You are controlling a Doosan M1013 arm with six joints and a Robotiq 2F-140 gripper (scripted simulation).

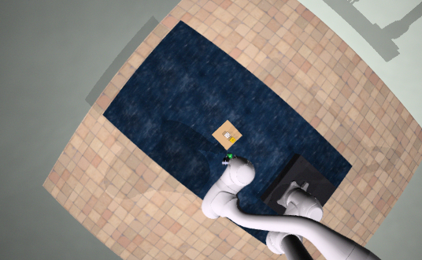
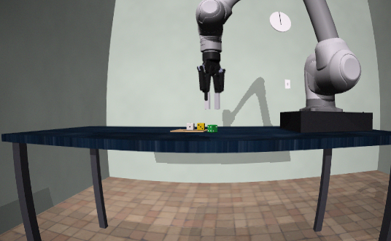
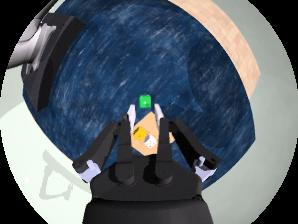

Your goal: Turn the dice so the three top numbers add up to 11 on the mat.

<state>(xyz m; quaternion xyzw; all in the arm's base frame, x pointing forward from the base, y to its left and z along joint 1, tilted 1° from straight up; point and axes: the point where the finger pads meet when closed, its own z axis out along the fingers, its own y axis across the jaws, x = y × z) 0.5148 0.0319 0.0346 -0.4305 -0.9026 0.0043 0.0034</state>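
The green die lies 110 mm below my hand. Round my hand: white die (90 mm ahead, 100 mm to the right, 100 mm below); yellow die (50 mm ahead, 90 mm to the right, 100 mm below); tan mat (90 mm ahead, 100 mm to the right, 120 mm below).
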